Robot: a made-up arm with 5 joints.
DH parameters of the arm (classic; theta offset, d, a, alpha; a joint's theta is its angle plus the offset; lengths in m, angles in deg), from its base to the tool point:
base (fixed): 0 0 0.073 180
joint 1: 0 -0.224 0.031 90
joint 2: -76.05 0 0.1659 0
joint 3: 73.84 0 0.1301 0
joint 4: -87.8 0.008 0 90
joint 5: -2.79 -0.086 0 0
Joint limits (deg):
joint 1: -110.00..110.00
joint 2: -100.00..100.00
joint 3: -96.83..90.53
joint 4: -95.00..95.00
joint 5: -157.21..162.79
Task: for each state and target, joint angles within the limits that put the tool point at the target. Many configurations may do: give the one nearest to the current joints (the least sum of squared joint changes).
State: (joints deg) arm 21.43 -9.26 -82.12 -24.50 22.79
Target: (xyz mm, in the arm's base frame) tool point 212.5 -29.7 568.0
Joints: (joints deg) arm 15.23 18.18 -84.50 -40.20 22.79
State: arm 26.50 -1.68 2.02 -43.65 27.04
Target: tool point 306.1 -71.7 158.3
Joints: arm 18.98 29.28 44.78 -26.98 27.04
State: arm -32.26 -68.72 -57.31 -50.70 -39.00
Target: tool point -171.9 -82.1 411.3
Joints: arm -20.31 -63.99 -61.21 -70.02 -39.00
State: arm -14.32 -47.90 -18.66 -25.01 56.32
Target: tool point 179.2 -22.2 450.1
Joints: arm 16.04 -56.49 31.52 -6.14 56.32
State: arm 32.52 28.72 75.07 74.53 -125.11
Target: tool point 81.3 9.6 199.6
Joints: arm -10.07 32.62 86.34 46.03 -125.11
